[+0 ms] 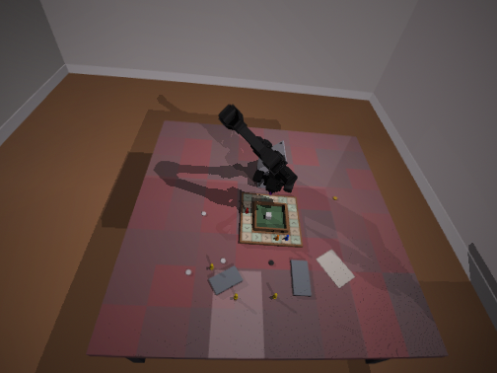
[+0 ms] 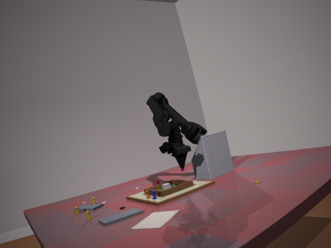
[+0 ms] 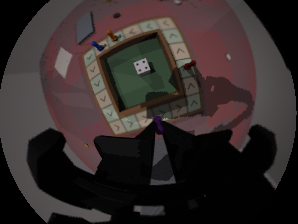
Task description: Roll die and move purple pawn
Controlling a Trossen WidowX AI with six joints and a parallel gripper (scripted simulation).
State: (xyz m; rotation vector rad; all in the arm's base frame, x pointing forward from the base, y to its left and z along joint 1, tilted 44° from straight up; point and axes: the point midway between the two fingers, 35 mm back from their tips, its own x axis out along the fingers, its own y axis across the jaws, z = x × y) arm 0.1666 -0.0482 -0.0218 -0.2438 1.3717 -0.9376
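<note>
Right now my gripper tip is 100 mm short of the white die, 20 mm to the left of it and 60 mm above it. From my gripper tip the other things lie so: purple pawn: 10 mm above; then red pawn: 70 mm ahead, 120 mm to the right, 50 mm below; then green-felt tray: 100 mm ahead, 80 mm below.
</note>
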